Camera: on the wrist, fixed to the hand. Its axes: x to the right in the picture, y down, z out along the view.
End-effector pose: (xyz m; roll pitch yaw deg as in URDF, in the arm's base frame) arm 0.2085 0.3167 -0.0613 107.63 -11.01 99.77
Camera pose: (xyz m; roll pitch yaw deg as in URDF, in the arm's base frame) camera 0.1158 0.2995 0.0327 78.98 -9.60 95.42
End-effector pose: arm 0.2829 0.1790 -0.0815 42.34 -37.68 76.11
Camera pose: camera 0.1731 0.2494 -0.1084 15.47 -40.93 72.07
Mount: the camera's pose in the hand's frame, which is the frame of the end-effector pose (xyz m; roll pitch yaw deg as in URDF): 0.0168 0.0596 -0.1179 -29.43 -4.51 -0.02
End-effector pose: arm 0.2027 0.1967 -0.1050 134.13 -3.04 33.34
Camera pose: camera 0.1875 0.2383 0.0206 104.78 0.12 30.12
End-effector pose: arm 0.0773 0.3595 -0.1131 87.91 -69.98 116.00
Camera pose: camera -0.0103 0.2654 -0.0784 70.74 -69.64 102.94
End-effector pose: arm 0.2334 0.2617 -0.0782 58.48 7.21 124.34
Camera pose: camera 0.1160 0.2001 -0.0911 28.64 4.85 120.47
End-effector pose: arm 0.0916 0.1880 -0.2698 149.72 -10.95 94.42
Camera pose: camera 0.0843 0.1789 -0.1371 120.64 -7.04 92.15
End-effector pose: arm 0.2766 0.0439 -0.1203 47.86 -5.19 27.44
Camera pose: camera 0.2355 0.1661 -0.1535 18.82 -8.19 24.05
